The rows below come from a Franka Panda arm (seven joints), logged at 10 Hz.
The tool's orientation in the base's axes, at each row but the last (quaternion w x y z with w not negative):
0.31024 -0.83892 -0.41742 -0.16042
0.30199 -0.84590 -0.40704 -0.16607
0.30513 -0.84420 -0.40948 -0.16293
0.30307 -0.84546 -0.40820 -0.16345
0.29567 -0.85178 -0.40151 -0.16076
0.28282 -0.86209 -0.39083 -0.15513
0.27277 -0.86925 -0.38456 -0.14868
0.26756 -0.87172 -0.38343 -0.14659
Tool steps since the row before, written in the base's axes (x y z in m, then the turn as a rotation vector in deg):
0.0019 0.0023 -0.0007 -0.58 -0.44 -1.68
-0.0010 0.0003 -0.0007 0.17 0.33 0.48
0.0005 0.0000 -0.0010 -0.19 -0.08 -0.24
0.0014 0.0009 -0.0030 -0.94 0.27 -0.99
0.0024 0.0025 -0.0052 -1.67 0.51 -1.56
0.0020 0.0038 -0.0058 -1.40 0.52 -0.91
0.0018 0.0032 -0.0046 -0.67 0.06 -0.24
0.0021 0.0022 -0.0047 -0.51 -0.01 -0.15
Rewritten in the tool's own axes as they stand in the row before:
0.0022 0.0007 0.0021 -1.50 0.39 0.98
-0.0008 -0.0007 0.0007 0.55 -0.21 -0.15
-0.0002 0.0008 0.0008 -0.29 -0.02 0.13
-0.0002 0.0018 0.0029 -0.94 -0.50 0.90
0.0003 0.0026 0.0057 -1.54 -0.97 1.47
0.0007 0.0016 0.0070 -1.04 -1.01 0.97
0.0009 0.0012 0.0057 -0.52 -0.45 0.20
0.0005 0.0020 0.0052 -0.41 -0.32 0.09

